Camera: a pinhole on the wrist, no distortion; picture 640 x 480 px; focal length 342.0 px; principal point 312.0 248.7 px. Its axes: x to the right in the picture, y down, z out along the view. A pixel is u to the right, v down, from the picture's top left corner.
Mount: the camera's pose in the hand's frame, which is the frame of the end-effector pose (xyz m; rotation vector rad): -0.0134 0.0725 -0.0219 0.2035 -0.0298 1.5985
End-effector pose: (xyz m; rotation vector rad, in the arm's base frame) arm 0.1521 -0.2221 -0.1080 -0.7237 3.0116 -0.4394
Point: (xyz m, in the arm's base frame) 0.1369 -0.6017 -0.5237
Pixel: 192.8 184.8
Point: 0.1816 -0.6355 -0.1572
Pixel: outside the picture
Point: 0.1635 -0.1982 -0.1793
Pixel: 217.1 333.5
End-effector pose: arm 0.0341 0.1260 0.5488 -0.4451 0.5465 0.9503
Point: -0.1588 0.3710 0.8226
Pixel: 589.5 387.1
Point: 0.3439 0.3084 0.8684
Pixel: 164.6 237.0
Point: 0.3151 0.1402 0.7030
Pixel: outside the picture
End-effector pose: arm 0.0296 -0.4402 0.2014 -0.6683 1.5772 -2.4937
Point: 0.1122 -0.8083 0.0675
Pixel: 608.9 257.3
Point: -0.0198 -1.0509 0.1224
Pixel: 568.0 106.0
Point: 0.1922 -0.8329 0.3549
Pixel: 324.6 256.7
